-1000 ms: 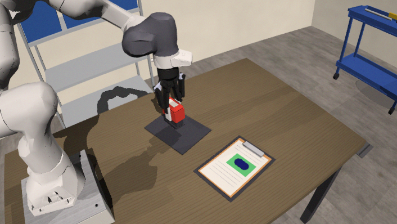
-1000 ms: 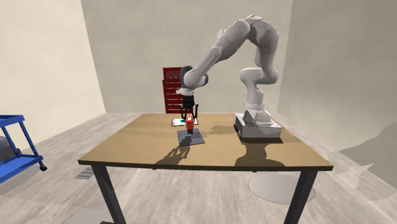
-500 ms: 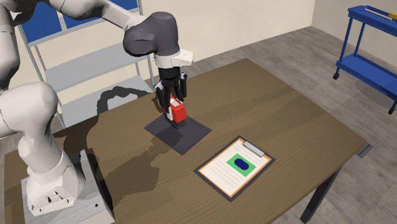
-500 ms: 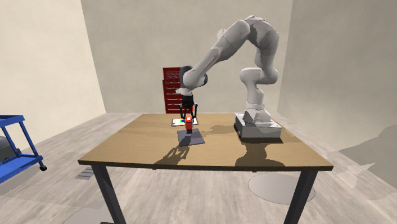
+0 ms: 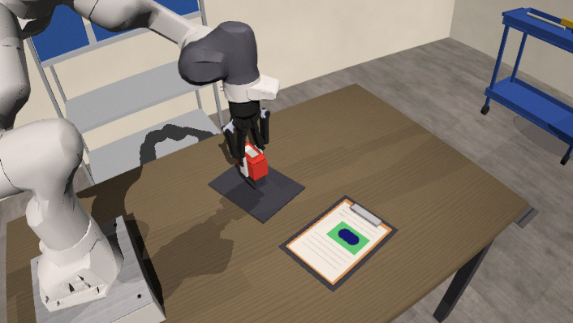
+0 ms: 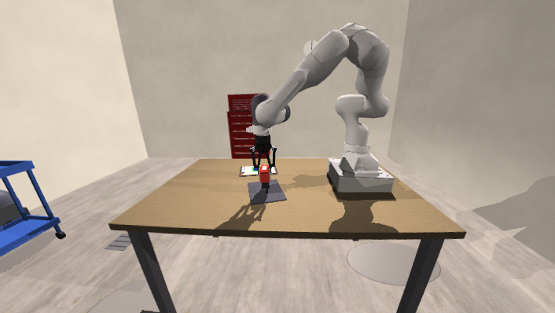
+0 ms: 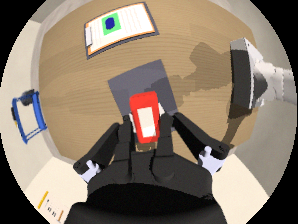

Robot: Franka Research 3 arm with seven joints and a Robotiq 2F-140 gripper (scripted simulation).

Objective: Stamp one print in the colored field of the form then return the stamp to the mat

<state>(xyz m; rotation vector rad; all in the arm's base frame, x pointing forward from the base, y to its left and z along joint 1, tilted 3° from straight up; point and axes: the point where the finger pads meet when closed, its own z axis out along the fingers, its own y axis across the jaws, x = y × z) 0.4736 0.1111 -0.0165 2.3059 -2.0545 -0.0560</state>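
My hand is 100 mm above the dark grey mat. From my hand the other things lie so: red stamp: 20 mm below; then form: 280 mm to the right, 100 mm ahead, 90 mm below.
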